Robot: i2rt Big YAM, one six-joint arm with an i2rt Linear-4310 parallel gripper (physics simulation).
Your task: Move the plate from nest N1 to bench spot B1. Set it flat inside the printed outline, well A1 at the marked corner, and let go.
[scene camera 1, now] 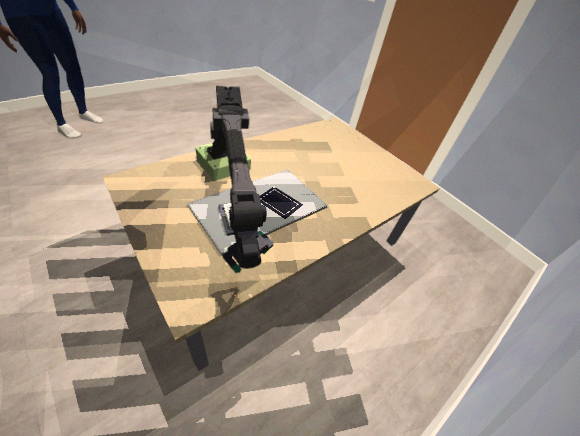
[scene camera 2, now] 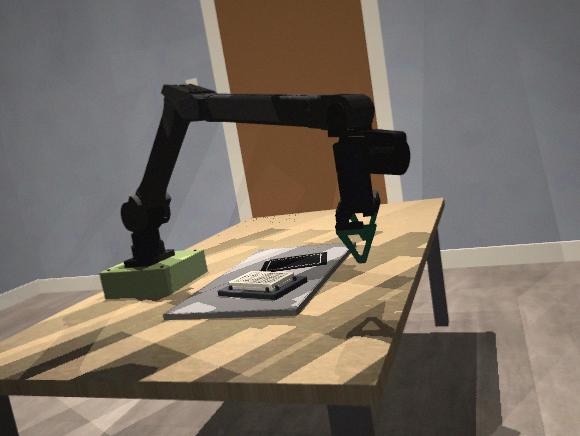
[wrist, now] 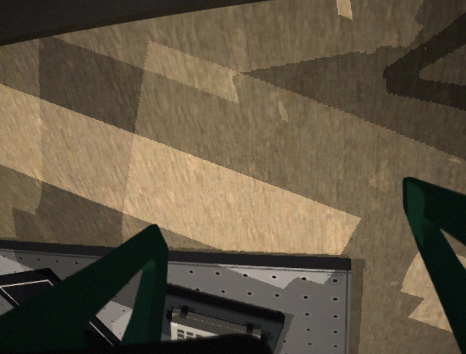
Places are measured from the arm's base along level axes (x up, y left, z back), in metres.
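Where they show: gripper, fingertip midpoint: (scene camera 2: 364, 251) (wrist: 277, 215); arm's base at its link origin: (scene camera 1: 221, 152) (scene camera 2: 150, 260).
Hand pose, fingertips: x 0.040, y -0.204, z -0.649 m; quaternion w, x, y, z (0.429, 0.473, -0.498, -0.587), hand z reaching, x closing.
Each offset is from my fingertips to the centre of the thing. "pt": to the spot under its first point. Level surfaces: height alone.
The white well plate @(dx -0.076, dy +0.095, dz +0.271 m) (scene camera 2: 261, 280) (wrist: 193, 329) lies flat in its dark nest @(pt dx -0.083, dy +0.028, dz +0.238 m) (scene camera 2: 262, 293) (wrist: 224, 305) on the grey perforated board (scene camera 1: 297, 183) (scene camera 2: 202, 304) (wrist: 309, 298). In scene camera 1 the arm hides most of the plate. The printed outline @(pt dx -0.093, dy +0.307, dz +0.274 m) (scene camera 1: 280, 201) (scene camera 2: 294, 261) is a dark rectangle with a white border on the same board, beside the nest, with nothing on it. My gripper (scene camera 1: 248, 252) (scene camera 2: 359, 246) (wrist: 277, 215) has green fingers. It is open and empty. It hangs above the bare table just past the board's edge, off to the side of the nest.
The arm's green base (scene camera 1: 216, 162) (scene camera 2: 154, 277) stands at the back of the wooden table @(dx -0.108 m) (scene camera 1: 353, 173) (scene camera 2: 331, 359). A brown door (scene camera 2: 297, 108) is behind the table. A person's legs (scene camera 1: 78, 86) stand far off on the floor.
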